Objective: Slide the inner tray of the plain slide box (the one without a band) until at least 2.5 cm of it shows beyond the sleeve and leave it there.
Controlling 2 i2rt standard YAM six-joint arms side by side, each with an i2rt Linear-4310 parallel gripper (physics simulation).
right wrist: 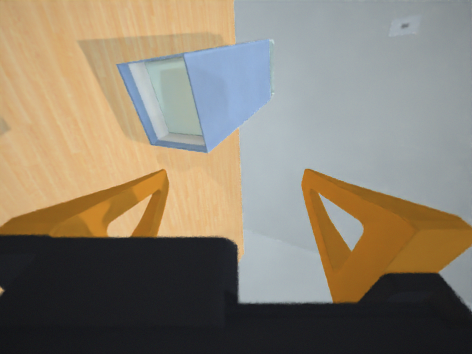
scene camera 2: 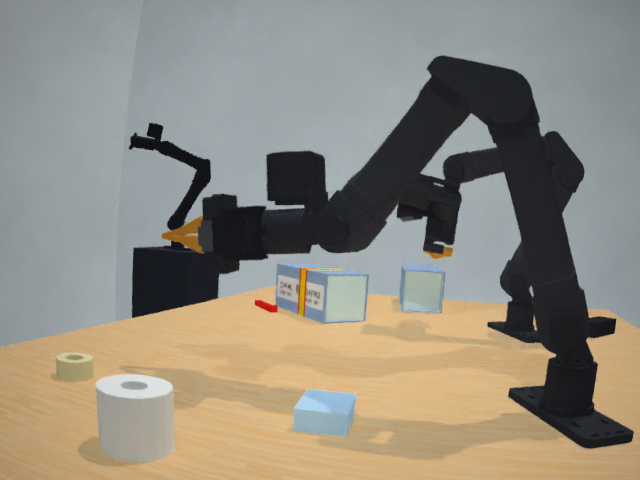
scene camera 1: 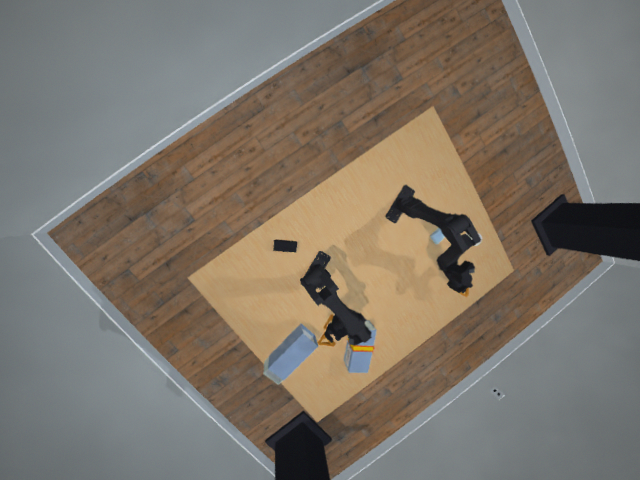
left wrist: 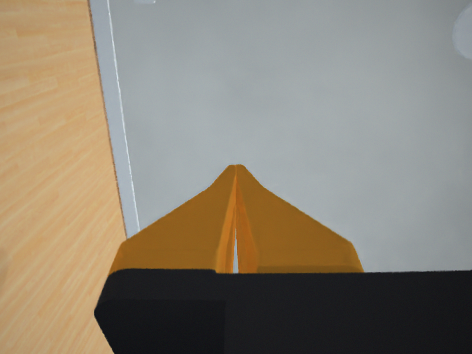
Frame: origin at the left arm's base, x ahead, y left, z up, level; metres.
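Seen in the pictures: left gripper, fingertip midpoint: (scene camera 2: 163, 235) (scene camera 1: 467, 295) (left wrist: 235, 177); right gripper, fingertip midpoint: (right wrist: 235, 176) (scene camera 2: 437, 240) (scene camera 1: 321, 335); left arm's base, link origin: (scene camera 2: 564, 416) (scene camera 1: 399, 204); right arm's base, link origin: (scene camera 2: 518, 333).
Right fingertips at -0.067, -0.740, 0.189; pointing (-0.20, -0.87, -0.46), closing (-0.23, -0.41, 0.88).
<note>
Pixels of each thing's top centre, then the offset from my right fingertips to it, as dx, dy, dz. "*": a spot on its surface instead.
- plain blue slide box, surface spot: (right wrist: 227, 92) * -0.011, -0.144, -0.082
- banded blue box, top centre: (scene camera 2: 320, 268) (scene camera 1: 362, 351) +0.279, -0.013, -0.082
- red bar, top centre: (scene camera 2: 265, 302) +0.401, -0.051, -0.173
- beige ring, top centre: (scene camera 2: 74, 357) +0.662, +0.618, -0.164
- white roll, top centre: (scene camera 2: 134, 385) +0.537, +0.812, -0.129
- light blue block, top centre: (scene camera 2: 326, 401) (scene camera 1: 439, 236) +0.353, +0.718, -0.164
- black block, top centre: (scene camera 2: 597, 319) (scene camera 1: 285, 246) -0.333, +0.249, -0.154
The plain blue slide box (scene camera 1: 293, 353) (scene camera 2: 422, 290) (right wrist: 227, 92) lies at the table's lower-left edge in scene camera 1, its outer end over the edge. At that end a short strip of the pale green inner tray (scene camera 1: 271, 374) (right wrist: 272, 67) shows beyond the sleeve. At the near end the tray sits recessed inside the sleeve, seen in the right wrist view. My right gripper (scene camera 1: 324, 332) (scene camera 2: 438, 253) (right wrist: 235, 176) is open and empty, apart from the box's near end. My left gripper (scene camera 1: 465, 293) (scene camera 2: 163, 236) (left wrist: 235, 177) is shut and empty, far from the box.
The banded blue box (scene camera 1: 359, 360) (scene camera 2: 313, 297) stands near the right gripper, partly under the right arm. A red bar (scene camera 2: 265, 305), a beige ring (scene camera 2: 74, 367), a white roll (scene camera 2: 135, 421), a light blue block (scene camera 1: 437, 236) (scene camera 2: 324, 413) and a black block (scene camera 1: 285, 245) are on the table.
</note>
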